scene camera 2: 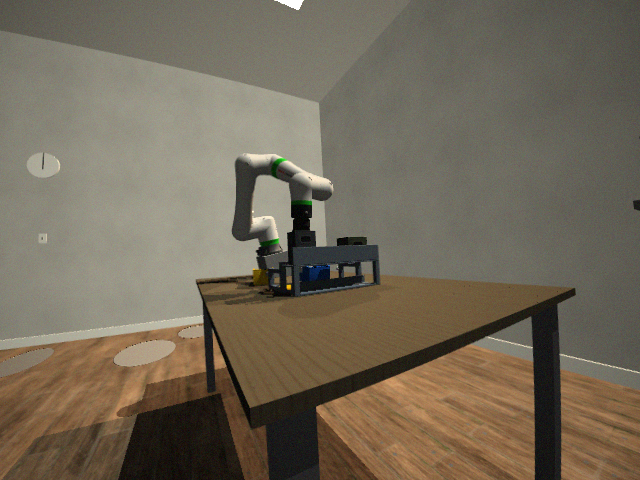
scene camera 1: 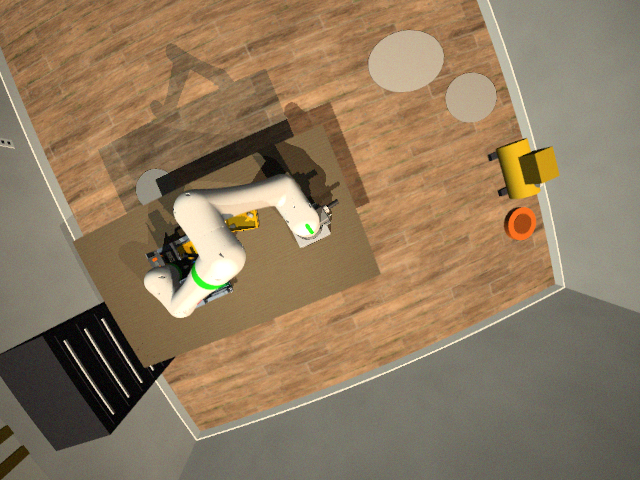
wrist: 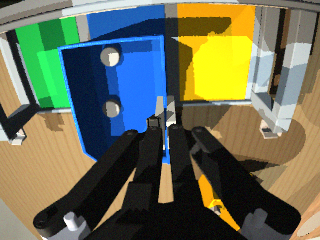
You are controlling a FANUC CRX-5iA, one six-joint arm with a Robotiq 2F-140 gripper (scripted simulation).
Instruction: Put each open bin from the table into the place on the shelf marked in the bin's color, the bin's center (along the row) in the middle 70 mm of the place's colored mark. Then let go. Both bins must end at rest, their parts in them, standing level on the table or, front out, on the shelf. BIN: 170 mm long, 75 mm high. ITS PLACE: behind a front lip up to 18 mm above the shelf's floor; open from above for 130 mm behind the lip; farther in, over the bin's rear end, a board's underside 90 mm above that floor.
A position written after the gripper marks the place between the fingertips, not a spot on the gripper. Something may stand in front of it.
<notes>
In view: the gripper (wrist: 165, 106), a blue bin (wrist: 139, 77), a green mark (wrist: 38, 42), a yellow mark (wrist: 214, 50) and a blue mark (wrist: 100, 26).
</notes>
